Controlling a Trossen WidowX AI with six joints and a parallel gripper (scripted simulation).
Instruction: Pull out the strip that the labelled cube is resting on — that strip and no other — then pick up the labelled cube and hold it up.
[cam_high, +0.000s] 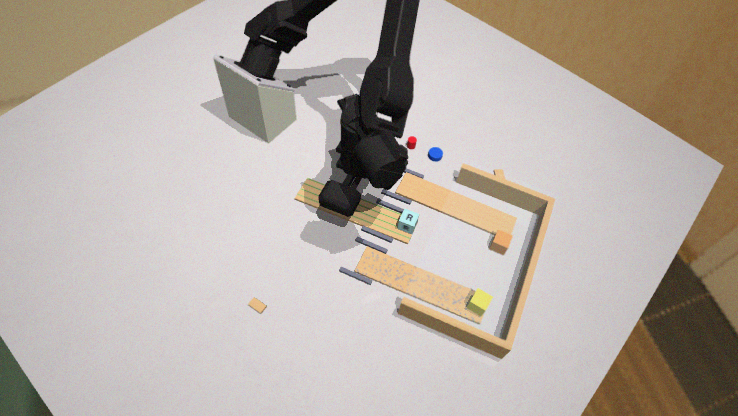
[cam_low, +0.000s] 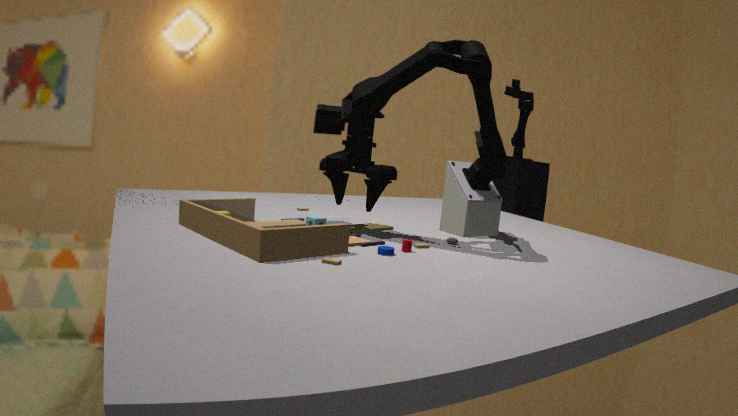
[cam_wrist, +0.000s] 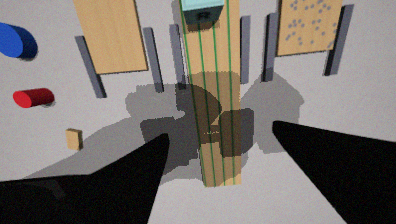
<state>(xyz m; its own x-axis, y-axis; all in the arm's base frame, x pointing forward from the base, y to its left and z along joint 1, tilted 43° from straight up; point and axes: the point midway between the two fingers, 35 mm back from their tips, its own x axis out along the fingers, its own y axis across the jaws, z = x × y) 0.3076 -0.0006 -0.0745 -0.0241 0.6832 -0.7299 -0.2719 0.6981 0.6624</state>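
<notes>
The green-striped strip lies 50 mm below my gripper tip. From my gripper tip the other things lie so: blue disc (210 mm to the left, 50 mm ahead, 40 mm below); teal cube marked r (100 mm ahead, 30 mm to the left, 30 mm below); red cylinder (200 mm to the left, 40 mm below, 10 mm behind).
</notes>
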